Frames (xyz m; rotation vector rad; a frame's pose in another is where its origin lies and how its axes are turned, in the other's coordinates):
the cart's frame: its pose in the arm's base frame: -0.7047 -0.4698 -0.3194 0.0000 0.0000 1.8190
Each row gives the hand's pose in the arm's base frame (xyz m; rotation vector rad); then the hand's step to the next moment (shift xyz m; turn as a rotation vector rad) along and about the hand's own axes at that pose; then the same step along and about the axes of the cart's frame.
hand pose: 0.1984 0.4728 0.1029 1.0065 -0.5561 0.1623
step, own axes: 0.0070 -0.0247 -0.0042 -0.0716 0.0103 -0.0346
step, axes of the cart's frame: -0.0144 -0.0137 -0.0168 0.0546 0.0399 -0.0431
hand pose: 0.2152 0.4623 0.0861 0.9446 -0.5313 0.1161
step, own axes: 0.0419 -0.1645 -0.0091 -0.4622 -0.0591 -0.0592
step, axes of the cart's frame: -0.1152 -0.0664 -0.1059 0.1594 0.3296 -0.2942
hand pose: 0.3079 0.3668 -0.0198 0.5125 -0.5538 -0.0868
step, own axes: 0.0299 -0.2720 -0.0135 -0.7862 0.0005 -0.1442
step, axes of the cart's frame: -0.2419 0.0119 -0.1281 0.3709 0.5178 -0.4829
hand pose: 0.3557 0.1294 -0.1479 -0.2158 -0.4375 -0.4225
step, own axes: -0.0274 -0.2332 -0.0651 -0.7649 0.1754 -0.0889
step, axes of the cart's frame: -0.1857 0.1515 -0.0439 0.5122 0.4055 -0.4439
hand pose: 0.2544 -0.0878 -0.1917 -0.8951 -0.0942 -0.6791
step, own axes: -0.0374 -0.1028 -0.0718 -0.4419 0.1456 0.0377
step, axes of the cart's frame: -0.0513 0.1198 0.0121 0.3682 0.1712 -0.2303
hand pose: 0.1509 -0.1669 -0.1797 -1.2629 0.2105 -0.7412
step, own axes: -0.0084 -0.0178 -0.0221 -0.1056 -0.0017 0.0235
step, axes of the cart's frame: -0.0076 0.0277 0.0072 0.0967 0.0454 -0.0170
